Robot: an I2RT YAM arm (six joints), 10 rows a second.
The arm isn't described. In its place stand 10 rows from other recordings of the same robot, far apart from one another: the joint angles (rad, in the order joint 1, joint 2, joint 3, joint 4, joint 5, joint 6), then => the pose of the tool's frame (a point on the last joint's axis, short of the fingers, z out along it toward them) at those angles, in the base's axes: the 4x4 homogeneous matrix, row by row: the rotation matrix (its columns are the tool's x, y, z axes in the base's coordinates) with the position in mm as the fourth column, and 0 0 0 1 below.
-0.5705 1.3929 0.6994 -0.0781 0.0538 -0.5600 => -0.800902, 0.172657, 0.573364, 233.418; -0.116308, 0.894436, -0.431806, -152.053; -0.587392, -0.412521, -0.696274, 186.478; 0, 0, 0, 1
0.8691 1.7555 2.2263 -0.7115 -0.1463 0.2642 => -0.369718, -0.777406, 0.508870, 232.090; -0.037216, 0.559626, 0.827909, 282.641; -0.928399, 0.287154, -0.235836, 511.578; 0, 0, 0, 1
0.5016 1.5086 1.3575 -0.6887 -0.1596 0.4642 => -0.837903, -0.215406, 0.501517, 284.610; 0.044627, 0.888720, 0.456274, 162.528; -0.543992, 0.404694, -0.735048, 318.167; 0, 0, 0, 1
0.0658 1.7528 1.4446 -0.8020 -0.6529 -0.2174 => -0.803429, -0.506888, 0.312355, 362.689; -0.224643, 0.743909, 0.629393, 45.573; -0.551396, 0.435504, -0.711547, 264.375; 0, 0, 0, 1
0.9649 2.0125 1.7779 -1.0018 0.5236 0.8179 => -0.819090, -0.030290, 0.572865, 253.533; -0.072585, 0.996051, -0.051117, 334.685; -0.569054, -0.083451, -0.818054, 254.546; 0, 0, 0, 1
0.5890 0.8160 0.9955 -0.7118 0.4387 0.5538 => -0.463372, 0.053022, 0.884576, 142.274; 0.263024, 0.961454, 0.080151, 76.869; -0.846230, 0.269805, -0.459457, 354.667; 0, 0, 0, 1
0.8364 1.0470 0.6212 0.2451 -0.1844 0.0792 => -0.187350, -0.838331, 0.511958, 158.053; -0.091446, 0.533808, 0.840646, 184.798; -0.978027, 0.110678, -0.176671, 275.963; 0, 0, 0, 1
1.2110 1.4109 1.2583 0.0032 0.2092 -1.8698 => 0.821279, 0.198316, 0.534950, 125.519; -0.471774, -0.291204, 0.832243, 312.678; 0.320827, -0.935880, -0.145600, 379.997; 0, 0, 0, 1
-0.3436 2.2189 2.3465 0.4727 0.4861 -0.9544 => -0.231737, 0.816011, 0.529551, 466.844; -0.683321, 0.250901, -0.685654, -184.697; -0.692366, -0.520745, 0.499454, 474.240; 0, 0, 0, 1
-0.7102 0.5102 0.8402 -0.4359 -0.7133 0.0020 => -0.080147, -0.000160, 0.996783, 92.764; 0.070911, 0.997465, 0.005862, -49.044; -0.994258, 0.071153, -0.079933, 367.912; 0, 0, 0, 1
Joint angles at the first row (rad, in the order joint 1, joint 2, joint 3, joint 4, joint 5, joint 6):
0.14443 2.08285 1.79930 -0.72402 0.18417 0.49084
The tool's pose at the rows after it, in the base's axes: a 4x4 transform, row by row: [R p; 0 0 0 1], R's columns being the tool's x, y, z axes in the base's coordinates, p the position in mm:
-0.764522, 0.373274, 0.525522, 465.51; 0.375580, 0.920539, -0.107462, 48.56; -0.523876, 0.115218, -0.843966, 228.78; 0, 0, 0, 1
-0.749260, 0.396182, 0.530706, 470.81; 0.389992, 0.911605, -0.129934, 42.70; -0.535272, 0.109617, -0.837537, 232.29; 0, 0, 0, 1
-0.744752, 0.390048, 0.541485, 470.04; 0.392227, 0.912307, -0.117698, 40.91; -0.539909, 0.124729, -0.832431, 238.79; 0, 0, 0, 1
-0.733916, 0.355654, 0.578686, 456.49; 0.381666, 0.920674, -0.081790, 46.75; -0.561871, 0.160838, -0.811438, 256.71; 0, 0, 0, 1
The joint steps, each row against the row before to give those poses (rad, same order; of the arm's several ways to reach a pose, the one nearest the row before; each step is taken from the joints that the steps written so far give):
-0.02772 0.04620 0.02911 -0.00306 -0.01544 -0.00301
-0.01237 0.01696 0.03836 -0.01380 0.01683 0.00605
-0.00462 -0.01066 0.00624 -0.00312 -0.01369 -0.00304
0.01372 -0.07497 -0.05354 0.02294 -0.02457 -0.00455

